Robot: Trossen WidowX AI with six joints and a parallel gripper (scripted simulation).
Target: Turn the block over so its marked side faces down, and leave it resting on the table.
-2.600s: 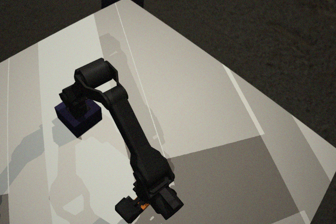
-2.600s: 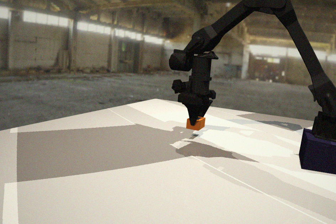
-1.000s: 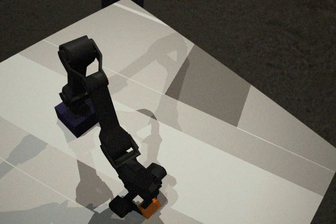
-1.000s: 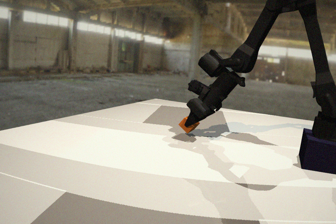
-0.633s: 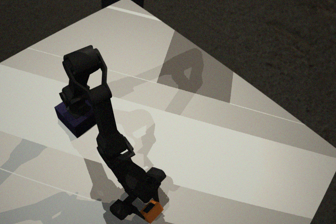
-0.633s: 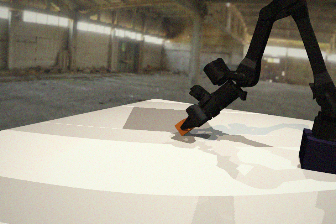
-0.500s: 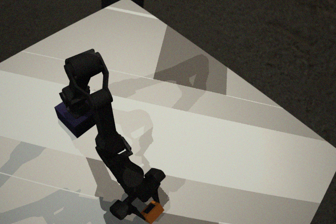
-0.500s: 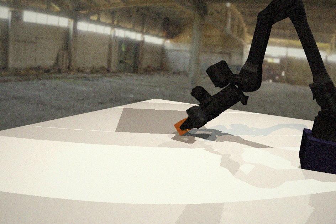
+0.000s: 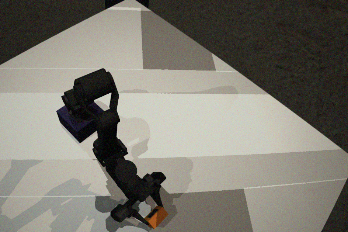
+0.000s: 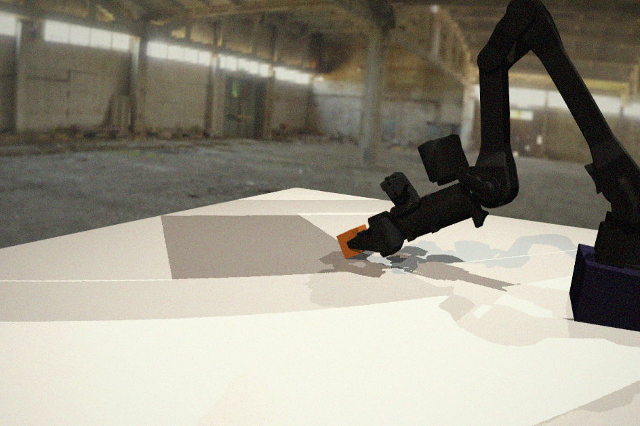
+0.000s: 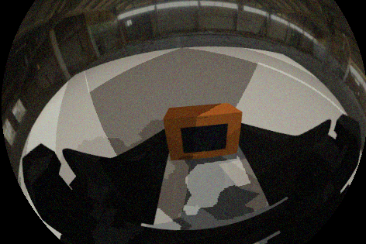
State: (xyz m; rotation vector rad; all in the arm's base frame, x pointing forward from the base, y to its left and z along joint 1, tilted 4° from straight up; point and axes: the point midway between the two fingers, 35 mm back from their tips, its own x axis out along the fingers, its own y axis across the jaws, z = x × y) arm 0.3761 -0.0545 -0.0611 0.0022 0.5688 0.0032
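My gripper tip is now 10 mm past the orange block.
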